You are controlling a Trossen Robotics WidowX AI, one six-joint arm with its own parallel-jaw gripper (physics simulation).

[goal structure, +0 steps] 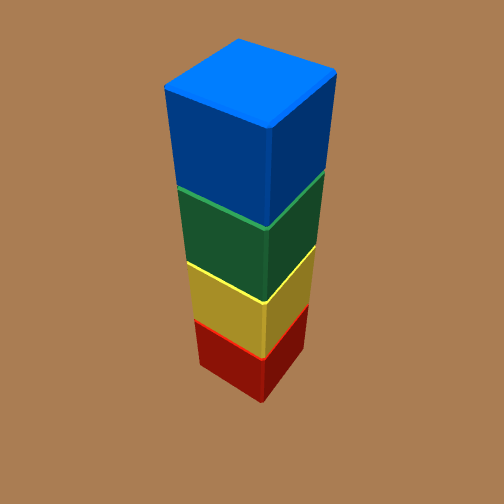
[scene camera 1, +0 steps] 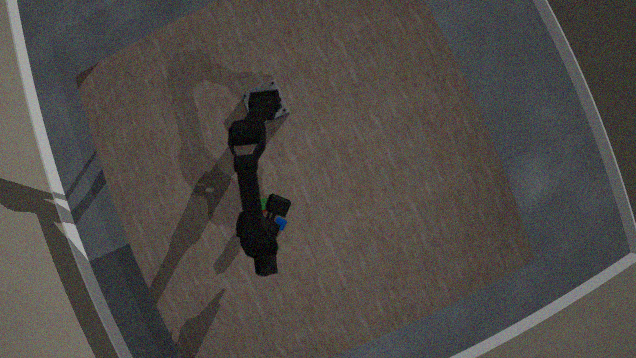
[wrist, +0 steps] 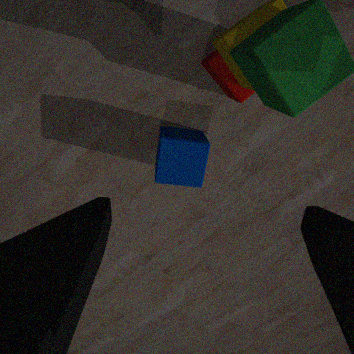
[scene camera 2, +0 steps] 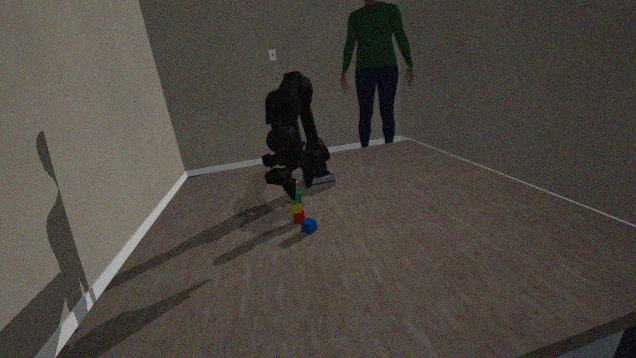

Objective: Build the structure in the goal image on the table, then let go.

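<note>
A red cube [scene camera 2: 299,218] [wrist: 227,77] stands on the table, with a yellow cube [scene camera 2: 297,208] [wrist: 244,36] on it and a green cube [scene camera 1: 264,204] [scene camera 2: 297,198] [wrist: 302,60] on top. The stack is upright, its layers turned or offset slightly. A blue cube [scene camera 1: 281,223] [scene camera 2: 309,226] [wrist: 182,159] lies on the table beside the stack, apart from it. My gripper [wrist: 208,213] is open and empty, above the table. In the wrist view the blue cube shows ahead of the fingertips, left of centre, and the stack is at upper right. In scene camera 1 the arm partly hides the stack.
The arm's base plate [scene camera 1: 283,112] [scene camera 2: 322,183] is fixed on the wooden table [scene camera 1: 380,200] [scene camera 2: 410,260]. A person in a green top [scene camera 2: 376,37] stands behind the table. Long dark shadows of the arm cross the wood.
</note>
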